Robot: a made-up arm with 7 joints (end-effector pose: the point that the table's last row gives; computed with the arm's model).
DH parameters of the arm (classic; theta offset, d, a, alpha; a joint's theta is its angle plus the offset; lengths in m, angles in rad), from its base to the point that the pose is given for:
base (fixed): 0 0.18 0 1.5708
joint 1: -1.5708 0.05 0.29 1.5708
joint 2: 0.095 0 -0.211 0
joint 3: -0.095 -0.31 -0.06 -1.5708
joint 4: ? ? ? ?
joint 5: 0 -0.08 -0.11 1.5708
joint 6: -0.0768 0 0.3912 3.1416
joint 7: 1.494 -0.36 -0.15 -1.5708
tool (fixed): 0 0.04 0 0
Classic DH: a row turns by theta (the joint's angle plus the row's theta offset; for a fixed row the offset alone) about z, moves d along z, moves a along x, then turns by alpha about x.
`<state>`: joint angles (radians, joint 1 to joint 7).
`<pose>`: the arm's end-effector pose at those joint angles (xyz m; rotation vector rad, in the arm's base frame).
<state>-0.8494 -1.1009 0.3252 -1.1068 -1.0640 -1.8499 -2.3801</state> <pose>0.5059 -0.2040 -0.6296 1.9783 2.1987 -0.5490</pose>
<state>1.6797 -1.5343 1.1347 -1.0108 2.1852 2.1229 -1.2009</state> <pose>0.2402 -0.1147 0.1325 0.7219 1.3234 -2.0963</pose>
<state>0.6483 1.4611 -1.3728 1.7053 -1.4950 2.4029 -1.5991</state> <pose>0.1758 0.1090 -0.2089 -1.6687 1.3583 -0.1390</pose>
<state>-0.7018 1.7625 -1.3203 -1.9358 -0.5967 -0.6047 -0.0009</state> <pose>-0.2442 0.6463 -0.5599 -0.5100 1.7713 -0.8390</pose>
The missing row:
joint 4: 0 -0.17 -0.05 1.5708
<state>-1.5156 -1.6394 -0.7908 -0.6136 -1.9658 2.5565 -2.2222</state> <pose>-0.7192 -0.3614 -0.1582 -0.2738 -0.6851 1.8052</pose>
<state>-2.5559 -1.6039 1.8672 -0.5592 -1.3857 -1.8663 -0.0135</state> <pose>-0.8383 -0.0778 -0.2083 -1.0386 1.0162 -0.6513</pose>
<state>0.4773 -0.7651 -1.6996 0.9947 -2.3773 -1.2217 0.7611</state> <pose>0.5034 -0.6197 -0.2911 -0.9218 -1.0439 0.9278</pose>
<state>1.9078 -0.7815 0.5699 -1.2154 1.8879 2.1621 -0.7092</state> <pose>0.0582 0.1501 0.1058 0.2776 1.3084 -2.0120</pose>
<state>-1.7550 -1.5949 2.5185 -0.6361 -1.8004 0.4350 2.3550</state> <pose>-0.4711 0.4195 -0.3106 -0.8417 -0.0131 -0.6466</pose>
